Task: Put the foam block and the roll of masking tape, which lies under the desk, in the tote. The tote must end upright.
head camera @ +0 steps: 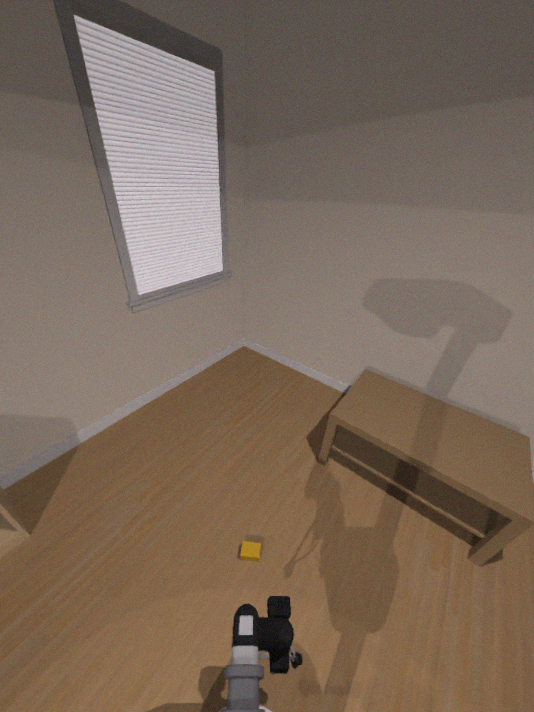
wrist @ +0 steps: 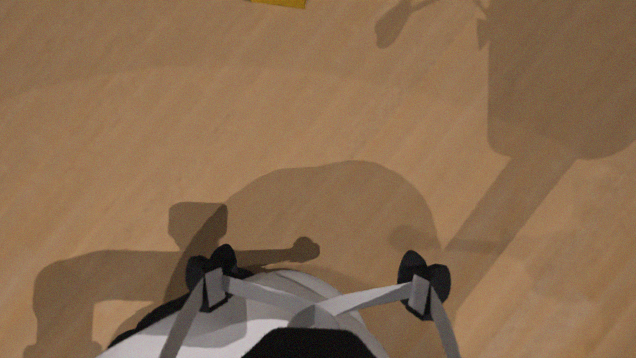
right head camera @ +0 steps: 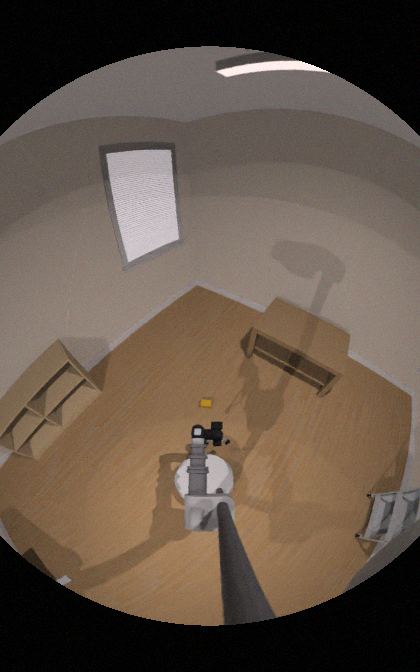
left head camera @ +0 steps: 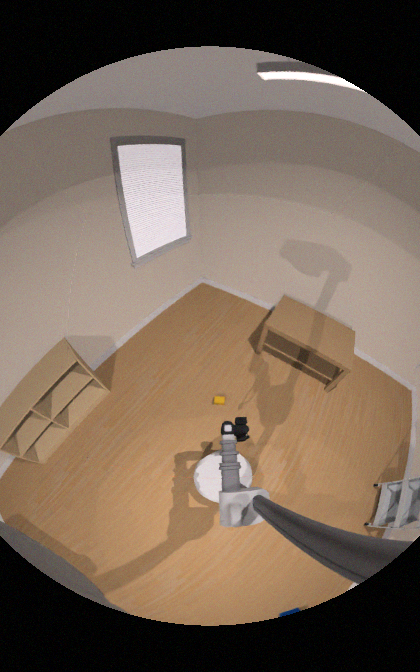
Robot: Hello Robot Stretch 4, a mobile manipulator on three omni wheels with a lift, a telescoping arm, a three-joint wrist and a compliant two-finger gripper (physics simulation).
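Note:
The yellow foam block lies on the wooden floor, ahead of my arm and left of the low wooden table. Its near edge also shows at the top of the wrist view. My gripper is open, with nothing between its fingertips, above the floor and apart from the block. A blue piece of the tote shows at the bottom rim of the left head view; its inside and whether it is upright cannot be seen there. The masking tape does not show in these views.
A low wooden table stands at the right wall. A shelf unit stands at the left. A grey cart is at the right edge. A small white piece shows at the lower left.

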